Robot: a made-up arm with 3 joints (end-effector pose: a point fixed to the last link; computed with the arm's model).
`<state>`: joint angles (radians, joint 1 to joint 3).
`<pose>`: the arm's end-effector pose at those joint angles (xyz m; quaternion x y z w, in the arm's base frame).
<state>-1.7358 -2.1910 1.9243</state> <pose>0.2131 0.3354 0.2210 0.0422 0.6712 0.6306 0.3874</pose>
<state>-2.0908 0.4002 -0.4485</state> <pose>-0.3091 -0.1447 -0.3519 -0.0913 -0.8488 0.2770 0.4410</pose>
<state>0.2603 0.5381 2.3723</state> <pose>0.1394 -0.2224 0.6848 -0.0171 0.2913 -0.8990 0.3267</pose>
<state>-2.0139 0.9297 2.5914</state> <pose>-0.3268 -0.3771 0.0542 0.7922 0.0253 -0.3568 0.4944</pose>
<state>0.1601 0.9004 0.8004</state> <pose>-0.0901 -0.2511 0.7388 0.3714 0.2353 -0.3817 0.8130</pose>
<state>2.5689 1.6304 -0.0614</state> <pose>0.3430 -0.4516 0.2170 0.2257 0.6512 -0.6920 0.2150</pose>
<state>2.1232 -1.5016 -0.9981</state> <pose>0.3461 0.4583 0.3626 0.0135 0.7197 0.6936 0.0279</pose>
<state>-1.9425 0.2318 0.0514</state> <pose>-0.4354 0.0021 -0.2773 0.0863 -0.8181 0.0810 0.5628</pose>
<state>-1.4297 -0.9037 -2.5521</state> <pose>-0.5409 0.2584 0.1663 -0.6601 0.1442 0.5670 0.4712</pose>
